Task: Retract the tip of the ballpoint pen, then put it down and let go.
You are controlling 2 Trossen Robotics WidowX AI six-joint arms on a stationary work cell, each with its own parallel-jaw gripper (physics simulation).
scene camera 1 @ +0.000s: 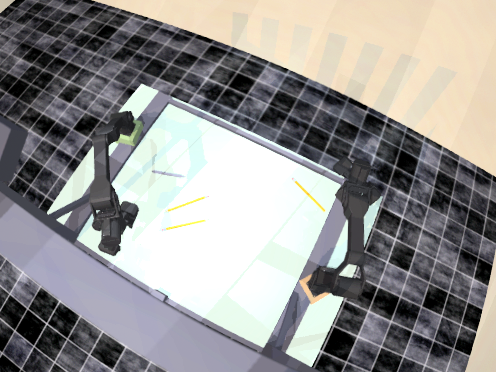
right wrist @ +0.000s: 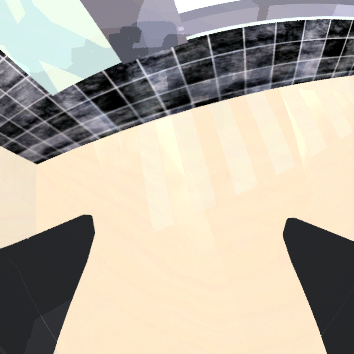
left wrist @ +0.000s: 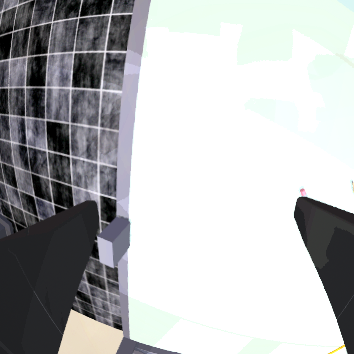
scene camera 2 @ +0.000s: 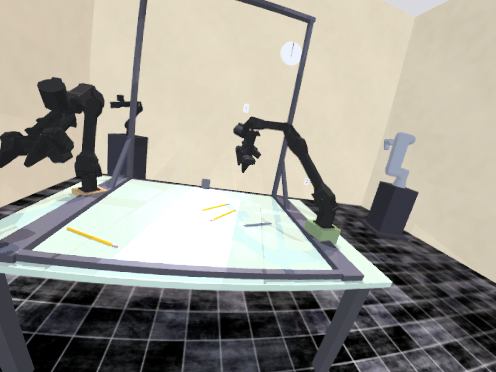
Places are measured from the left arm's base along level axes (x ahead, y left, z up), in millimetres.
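Where they show: left gripper, fingertip midpoint: (scene camera 1: 124, 239) (left wrist: 200, 210) (scene camera 2: 240, 169); right gripper, fingertip midpoint: (right wrist: 192, 228) (scene camera 2: 11, 166); left arm's base, origin of the base link: (scene camera 1: 126, 128) (scene camera 2: 323, 224); right arm's base, origin of the base link: (scene camera 1: 317, 286) (scene camera 2: 89, 189).
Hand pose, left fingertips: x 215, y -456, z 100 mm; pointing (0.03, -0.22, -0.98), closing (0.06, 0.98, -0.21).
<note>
Things, the pixels of their top centre, and the offset from my left fingertips. "pt": a spot on its surface instead.
- ballpoint pen, middle of its top: (scene camera 1: 167, 173) (scene camera 2: 257, 223) 16 mm ahead, 331 mm left, 152 mm down
- yellow pencil, middle of its top: (scene camera 2: 91, 236) (scene camera 1: 308, 194) 585 mm ahead, 401 mm left, 158 mm down
- raised grey frame, surface spot: (scene camera 2: 175, 265) pt 357 mm ahead, 566 mm left, 145 mm down
- small grey block, middle of its top: (left wrist: 106, 253) (scene camera 1: 158, 294) (scene camera 2: 206, 178) 146 mm ahead, 139 mm right, 108 mm down
The ballpoint pen (scene camera 1: 168, 173) (scene camera 2: 257, 224), thin and grey-blue, lies flat on the table. It is too small to tell whether its tip is out. It does not show in the wrist views. My left gripper (scene camera 1: 110, 246) (scene camera 2: 246, 164) (left wrist: 200, 210) is open and empty. It hangs above the table, apart from the pen, near the bottom-left table edge in scene camera 1. My right gripper (scene camera 2: 16, 159) (right wrist: 192, 228) is open and empty. It is raised, far from the pen, at the far left in scene camera 2, and its fingers face the wall in its wrist view.
Two yellow pencils (scene camera 1: 187, 203) (scene camera 1: 184, 225) lie near the pen. Another yellow pencil (scene camera 1: 308, 195) (scene camera 2: 92, 237) lies at the right in scene camera 1. A raised grey frame (scene camera 1: 250, 135) (scene camera 2: 175, 265) borders the tabletop. A small grey block (scene camera 2: 205, 183) (left wrist: 114, 242) sits at its edge.
</note>
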